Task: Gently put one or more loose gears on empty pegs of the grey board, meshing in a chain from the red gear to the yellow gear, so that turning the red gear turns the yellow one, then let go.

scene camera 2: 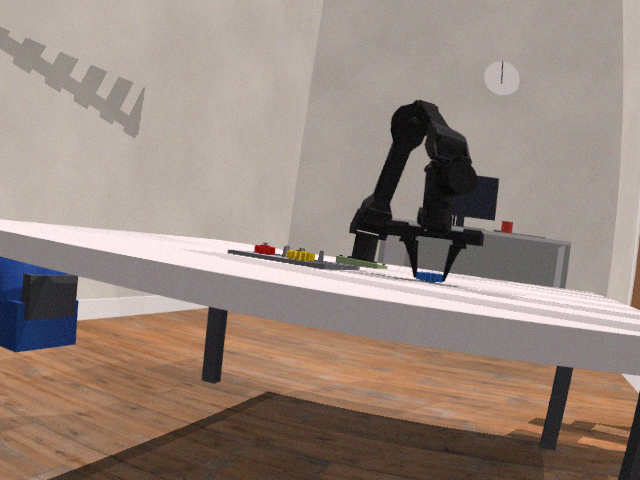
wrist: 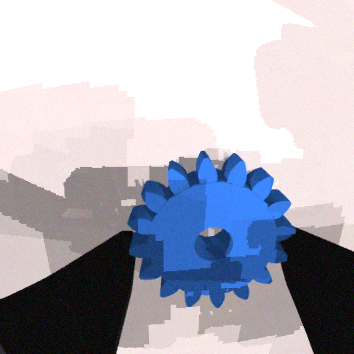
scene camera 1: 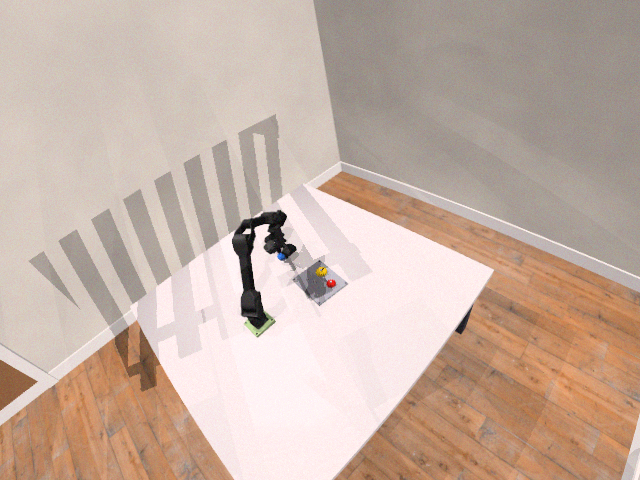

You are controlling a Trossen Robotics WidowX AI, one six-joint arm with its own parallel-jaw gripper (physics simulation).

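Seen in the pictures: gripper, between the fingertips: (scene camera 2: pixel 429 279) (wrist: pixel 207 240) (scene camera 1: pixel 283 255); arm's base, origin of its link: (scene camera 2: pixel 362 260) (scene camera 1: pixel 259 321).
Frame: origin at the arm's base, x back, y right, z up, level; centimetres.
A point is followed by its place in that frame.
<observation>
My gripper (scene camera 1: pixel 282 254) {x -34.4, y -19.9, z -0.9 cm} (scene camera 2: pixel 430 279) {x -34.4, y -19.9, z -0.9 cm} (wrist: pixel 207 240) {x -34.4, y -19.9, z -0.9 cm} points down and is shut on a blue gear (scene camera 1: pixel 281 256) {x -32.8, y -19.3, z 0.6 cm} (scene camera 2: pixel 429 276) {x -36.5, y -20.0, z -0.2 cm} (wrist: pixel 185 220) {x -33.0, y -19.1, z 0.4 cm}. The gear lies level between the fingertips, low at the table top; whether it touches the table is unclear. Its centre hole shows in the wrist view. The grey board (scene camera 1: pixel 321 299) {x -24.6, y 14.8, z -0.5 cm} (scene camera 2: pixel 242 252) {x -38.9, y 15.6, z -0.7 cm} is a short way from the gripper, to its left in scene camera 2. The red gear (scene camera 1: pixel 331 283) {x -33.1, y 13.9, z 1.2 cm} (scene camera 2: pixel 264 249) {x -35.4, y 12.5, z 0.4 cm} and yellow gear (scene camera 1: pixel 321 271) {x -36.0, y 5.3, z 1.2 cm} (scene camera 2: pixel 300 255) {x -38.9, y 4.0, z 0.4 cm} sit on it, apart. A bare peg (scene camera 2: pixel 286 249) {x -33.9, y 8.5, z 1.0 cm} shows between them and another peg (scene camera 2: pixel 321 255) {x -29.4, y 2.6, z 0.7 cm} beside the yellow gear.
The arm's green base plate (scene camera 1: pixel 259 325) {x 1.6, y 2.4, z 0.7 cm} (scene camera 2: pixel 361 261) {x -5.2, y -0.8, z -0.1 cm} is fixed on the white table (scene camera 1: pixel 392 310) {x -37.2, y 43.2, z -1.3 cm} (scene camera 2: pixel 155 258) {x -81.2, y 10.0, z -1.3 cm}. Shadows of the arm and other shapes fall over the board and table. A grey desk (scene camera 2: pixel 542 238) with a monitor (scene camera 2: pixel 483 198) stands in the background.
</observation>
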